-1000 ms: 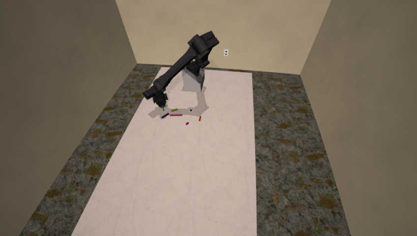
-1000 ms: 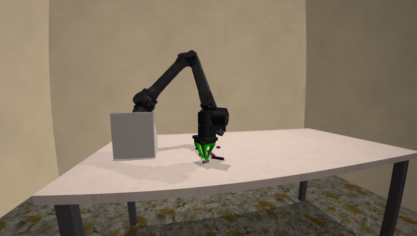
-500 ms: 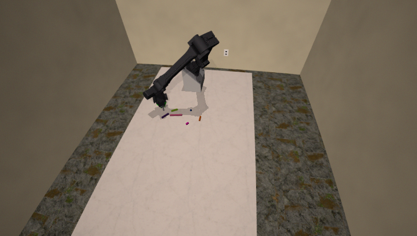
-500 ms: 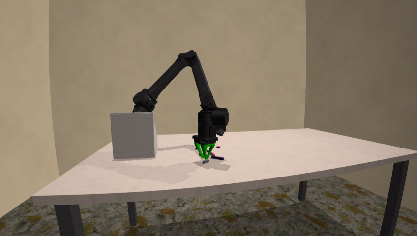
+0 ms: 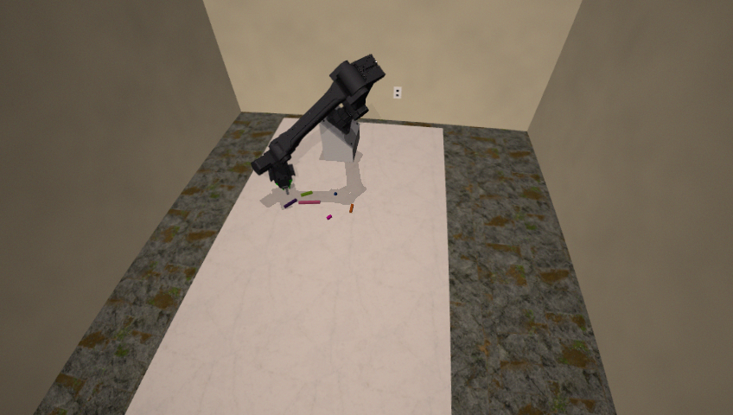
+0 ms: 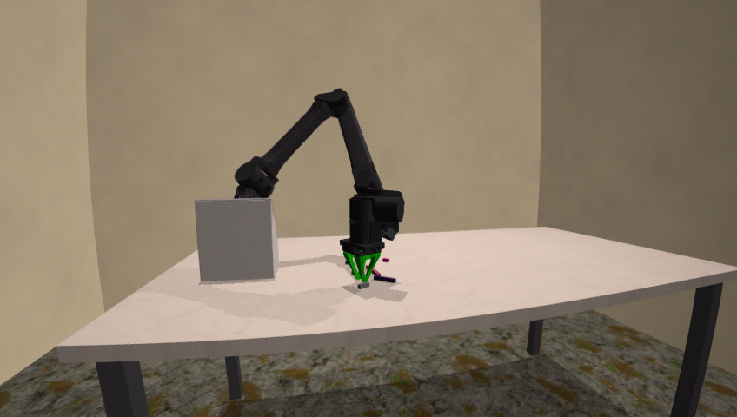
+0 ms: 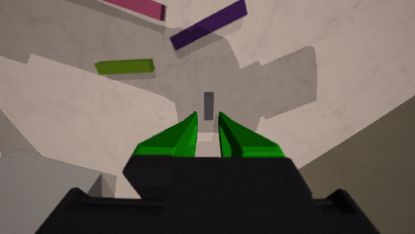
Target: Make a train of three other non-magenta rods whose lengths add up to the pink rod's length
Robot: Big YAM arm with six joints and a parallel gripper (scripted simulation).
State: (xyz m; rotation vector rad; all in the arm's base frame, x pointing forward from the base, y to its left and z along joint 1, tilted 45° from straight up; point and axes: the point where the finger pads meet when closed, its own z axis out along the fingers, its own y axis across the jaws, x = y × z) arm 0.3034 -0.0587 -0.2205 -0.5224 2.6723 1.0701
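The grey rod is 2 cm below my hand. From my hand the other things lie so: pink rod 11 cm to the left, 6 cm ahead, 2 cm below; then purple rod 7 cm ahead, 3 cm to the left, 2 cm below; then lime rod 9 cm to the left, 2 cm below, 1 cm ahead.
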